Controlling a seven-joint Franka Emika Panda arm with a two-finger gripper.
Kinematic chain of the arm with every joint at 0, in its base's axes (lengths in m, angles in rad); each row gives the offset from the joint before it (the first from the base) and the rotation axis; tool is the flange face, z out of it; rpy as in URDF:
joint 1: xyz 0 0 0.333 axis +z
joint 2: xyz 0 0 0 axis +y
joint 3: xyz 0 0 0.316 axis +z
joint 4: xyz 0.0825 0 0 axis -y
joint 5: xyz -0.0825 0 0.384 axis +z
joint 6: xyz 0 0 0 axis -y
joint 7: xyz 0.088 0 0 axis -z
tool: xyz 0 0 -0.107 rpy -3.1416 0 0
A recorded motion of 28 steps. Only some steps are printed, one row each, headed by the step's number.
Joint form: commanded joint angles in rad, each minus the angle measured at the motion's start. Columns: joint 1, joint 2, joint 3, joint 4, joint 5, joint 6, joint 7.
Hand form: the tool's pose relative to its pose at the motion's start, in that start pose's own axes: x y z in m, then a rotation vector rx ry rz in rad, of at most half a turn. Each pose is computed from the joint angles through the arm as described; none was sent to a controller.
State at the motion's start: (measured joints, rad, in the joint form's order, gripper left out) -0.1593 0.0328 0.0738 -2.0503 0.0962 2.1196 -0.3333
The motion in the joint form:
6: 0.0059 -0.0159 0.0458 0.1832 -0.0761 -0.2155 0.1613
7: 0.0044 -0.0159 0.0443 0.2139 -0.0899 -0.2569 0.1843
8: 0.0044 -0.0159 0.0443 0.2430 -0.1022 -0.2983 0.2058
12: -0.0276 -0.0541 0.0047 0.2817 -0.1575 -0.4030 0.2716
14: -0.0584 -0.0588 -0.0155 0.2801 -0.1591 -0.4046 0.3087
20: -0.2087 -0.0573 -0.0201 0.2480 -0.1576 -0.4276 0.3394
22: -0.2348 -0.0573 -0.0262 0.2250 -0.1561 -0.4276 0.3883
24: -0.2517 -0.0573 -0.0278 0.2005 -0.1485 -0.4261 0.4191
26: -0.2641 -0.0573 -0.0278 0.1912 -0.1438 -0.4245 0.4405
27: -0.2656 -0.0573 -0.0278 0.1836 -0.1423 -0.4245 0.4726
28: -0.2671 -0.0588 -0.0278 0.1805 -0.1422 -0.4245 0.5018
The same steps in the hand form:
6: 0.0196 -0.0283 -0.0734 -0.0557 -0.0343 0.0668
7: 0.0196 -0.0265 -0.0846 -0.0668 -0.0467 0.0883
8: 0.0193 -0.0264 -0.0950 -0.0767 -0.0603 0.1068
12: -0.0052 0.0101 -0.1302 -0.1327 -0.0939 0.2355
14: -0.0159 0.0362 -0.1344 -0.1366 -0.0898 0.3234
20: -0.0584 0.1115 -0.1243 -0.1230 -0.1412 0.5113
22: -0.0703 0.1258 -0.1152 -0.1185 -0.1601 0.5927
24: -0.0785 0.1328 -0.1048 -0.1074 -0.1791 0.6435
26: -0.0831 0.1378 -0.1012 -0.1024 -0.1843 0.6782
27: -0.0846 0.1380 -0.0977 -0.1022 -0.1902 0.7120
28: -0.0856 0.1383 -0.0972 -0.1047 -0.1906 0.7426

